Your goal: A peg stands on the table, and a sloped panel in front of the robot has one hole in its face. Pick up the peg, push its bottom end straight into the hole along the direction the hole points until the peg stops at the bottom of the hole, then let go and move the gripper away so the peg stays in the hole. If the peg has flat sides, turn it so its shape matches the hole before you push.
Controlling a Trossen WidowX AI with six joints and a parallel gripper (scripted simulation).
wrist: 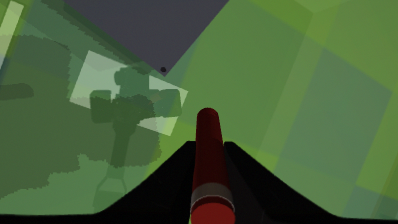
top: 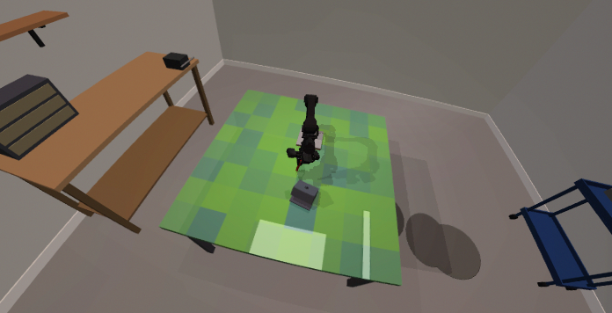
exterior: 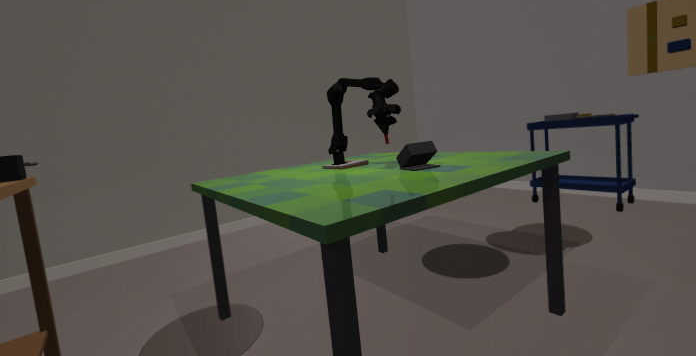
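The dark grey sloped panel lies 10 cm below my gripper tip, 10 cm ahead of it and 8 cm to the left of it. The rest, counted from my gripper tip: dark red round peg (1 cm behind, 1 cm above).
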